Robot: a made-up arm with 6 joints. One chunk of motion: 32 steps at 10 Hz.
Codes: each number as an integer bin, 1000 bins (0 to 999) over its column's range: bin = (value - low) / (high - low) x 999, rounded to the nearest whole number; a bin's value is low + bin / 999 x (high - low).
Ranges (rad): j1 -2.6..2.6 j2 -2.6..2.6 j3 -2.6..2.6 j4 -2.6..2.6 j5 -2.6..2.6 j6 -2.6..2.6
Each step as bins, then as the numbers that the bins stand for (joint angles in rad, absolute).
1 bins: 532 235 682 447 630 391
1 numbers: 0.1692 -1.3768 0.9499 -0.2733 0.6793 -0.5648
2 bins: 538 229 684 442 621 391
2 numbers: 0.2004 -1.4080 0.9604 -0.2993 0.6324 -0.5648
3 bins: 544 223 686 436 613 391
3 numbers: 0.2316 -1.4392 0.9708 -0.3305 0.5908 -0.5648
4 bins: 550 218 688 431 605 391
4 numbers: 0.2629 -1.4653 0.9812 -0.3566 0.5491 -0.5648
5 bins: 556 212 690 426 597 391
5 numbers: 0.2941 -1.4965 0.9916 -0.3826 0.5075 -0.5648
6 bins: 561 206 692 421 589 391
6 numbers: 0.3201 -1.5277 1.0020 -0.4086 0.4659 -0.5648
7 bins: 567 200 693 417 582 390
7 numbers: 0.3514 -1.5590 1.0072 -0.4294 0.4294 -0.5700
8 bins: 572 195 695 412 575 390
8 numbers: 0.3774 -1.5850 1.0176 -0.4555 0.3930 -0.5700
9 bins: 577 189 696 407 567 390
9 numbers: 0.4034 -1.6162 1.0228 -0.4815 0.3514 -0.5700
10 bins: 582 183 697 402 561 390
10 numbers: 0.4294 -1.6474 1.0280 -0.5075 0.3201 -0.5700
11 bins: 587 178 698 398 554 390
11 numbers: 0.4555 -1.6735 1.0332 -0.5283 0.2837 -0.5700
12 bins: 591 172 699 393 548 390
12 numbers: 0.4763 -1.7047 1.0384 -0.5544 0.2525 -0.5700
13 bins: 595 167 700 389 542 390
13 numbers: 0.4971 -1.7307 1.0436 -0.5752 0.2212 -0.5700
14 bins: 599 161 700 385 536 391
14 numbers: 0.5179 -1.7620 1.0436 -0.5960 0.1900 -0.5648
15 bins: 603 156 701 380 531 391
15 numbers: 0.5387 -1.7880 1.0488 -0.6220 0.1640 -0.5648
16 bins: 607 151 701 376 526 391
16 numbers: 0.5596 -1.8140 1.0488 -0.6428 0.1379 -0.5648
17 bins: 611 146 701 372 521 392
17 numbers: 0.5804 -1.8400 1.0488 -0.6637 0.1119 -0.5596
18 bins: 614 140 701 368 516 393
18 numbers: 0.5960 -1.8713 1.0488 -0.6845 0.0859 -0.5544
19 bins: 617 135 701 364 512 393
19 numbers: 0.6116 -1.8973 1.0488 -0.7053 0.0651 -0.5544
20 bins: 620 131 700 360 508 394
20 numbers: 0.6272 -1.9181 1.0436 -0.7261 0.0442 -0.5491
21 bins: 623 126 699 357 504 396
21 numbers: 0.6428 -1.9441 1.0384 -0.7417 0.0234 -0.5387
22 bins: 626 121 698 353 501 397
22 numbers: 0.6585 -1.9702 1.0332 -0.7626 0.0078 -0.5335
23 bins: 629 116 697 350 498 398
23 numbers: 0.6741 -1.9962 1.0280 -0.7782 -0.0078 -0.5283
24 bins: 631 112 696 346 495 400
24 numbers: 0.6845 -2.0170 1.0228 -0.7990 -0.0234 -0.5179
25 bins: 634 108 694 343 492 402
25 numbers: 0.7001 -2.0378 1.0124 -0.8146 -0.0390 -0.5075
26 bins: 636 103 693 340 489 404
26 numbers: 0.7105 -2.0639 1.0072 -0.8302 -0.0547 -0.4971
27 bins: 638 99 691 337 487 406
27 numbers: 0.7209 -2.0847 0.9968 -0.8458 -0.0651 -0.4867
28 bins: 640 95 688 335 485 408
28 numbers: 0.7313 -2.1055 0.9812 -0.8563 -0.0755 -0.4763
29 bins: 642 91 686 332 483 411
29 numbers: 0.7417 -2.1263 0.9708 -0.8719 -0.0859 -0.4607
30 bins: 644 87 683 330 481 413
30 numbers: 0.7522 -2.1471 0.9552 -0.8823 -0.0963 -0.4503
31 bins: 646 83 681 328 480 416
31 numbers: 0.7626 -2.1680 0.9447 -0.8927 -0.1015 -0.4346
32 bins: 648 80 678 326 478 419
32 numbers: 0.7730 -2.1836 0.9291 -0.9031 -0.1119 -0.4190
